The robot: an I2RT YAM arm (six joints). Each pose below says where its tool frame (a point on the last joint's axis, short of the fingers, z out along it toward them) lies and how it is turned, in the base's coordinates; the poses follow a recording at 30 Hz.
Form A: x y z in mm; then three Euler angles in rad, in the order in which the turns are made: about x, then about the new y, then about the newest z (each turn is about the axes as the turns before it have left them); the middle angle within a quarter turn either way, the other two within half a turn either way.
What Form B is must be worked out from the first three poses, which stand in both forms.
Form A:
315 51 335 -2.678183 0.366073 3.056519
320 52 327 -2.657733 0.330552 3.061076
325 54 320 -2.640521 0.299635 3.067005
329 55 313 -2.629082 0.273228 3.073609
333 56 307 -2.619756 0.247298 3.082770
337 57 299 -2.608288 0.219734 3.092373
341 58 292 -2.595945 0.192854 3.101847
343 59 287 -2.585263 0.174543 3.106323
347 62 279 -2.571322 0.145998 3.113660
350 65 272 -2.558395 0.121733 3.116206
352 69 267 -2.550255 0.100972 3.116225
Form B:
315 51 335 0.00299 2.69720 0.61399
320 52 327 0.00239 2.72458 0.65294
325 54 320 0.00362 2.74856 0.68692
329 55 313 0.00557 2.77022 0.71202
333 56 307 0.01050 2.79259 0.73471
337 57 299 0.01552 2.81571 0.76092
341 58 292 0.02039 2.83774 0.78812
343 59 287 0.02094 2.85136 0.80950
347 62 279 0.02145 2.87357 0.83912
350 65 272 0.01618 2.89095 0.86530
352 69 267 0.00786 2.90637 0.88324

